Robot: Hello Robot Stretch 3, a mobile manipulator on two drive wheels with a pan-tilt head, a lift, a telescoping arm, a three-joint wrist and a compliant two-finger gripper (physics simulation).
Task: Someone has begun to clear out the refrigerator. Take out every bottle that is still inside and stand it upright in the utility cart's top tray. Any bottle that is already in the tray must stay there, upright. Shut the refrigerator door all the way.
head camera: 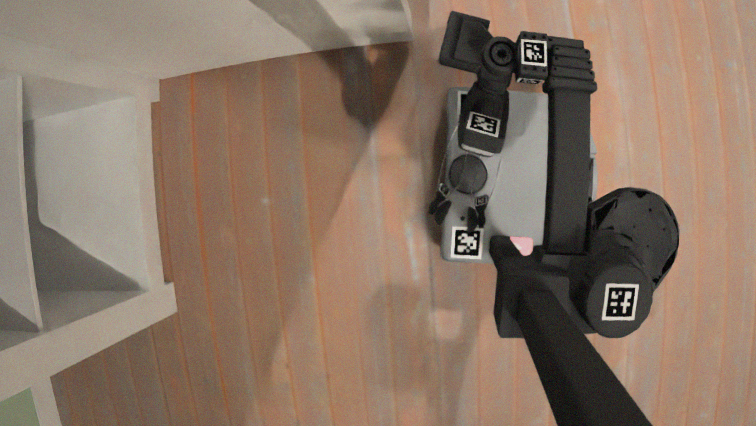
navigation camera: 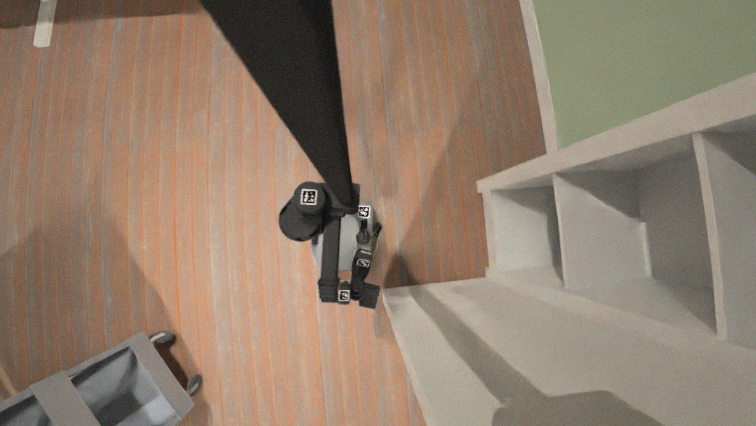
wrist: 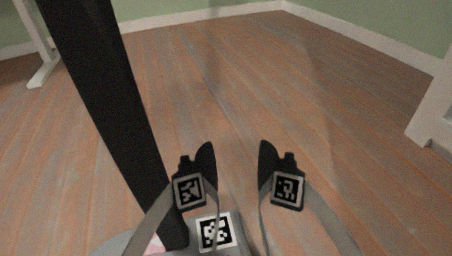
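Note:
The beige refrigerator [head camera: 113, 329] [navigation camera: 608, 147] stands at the left in the head view and at the right in the navigation view, its open front showing pale shelves and compartments. No bottle shows in the visible parts. Its door [head camera: 211, 31] [navigation camera: 581, 343] stands open, a wide panel crossed by shadows. My gripper [head camera: 459, 215] [navigation camera: 370, 231] [wrist: 236, 159] is open and empty, folded back over my base, apart from the refrigerator and door. The grey utility cart [navigation camera: 161, 370] is partly in view at the lower left of the navigation view; no bottle shows in its visible part.
My wrist and arm [head camera: 568, 169] [navigation camera: 330, 243] lie over my base, close to the door's free edge. The black mast [navigation camera: 296, 89] [wrist: 100, 95] rises beside them. A white leg with a foot [navigation camera: 44, 23] [wrist: 42, 72] stands on the floor. Green walls border the room.

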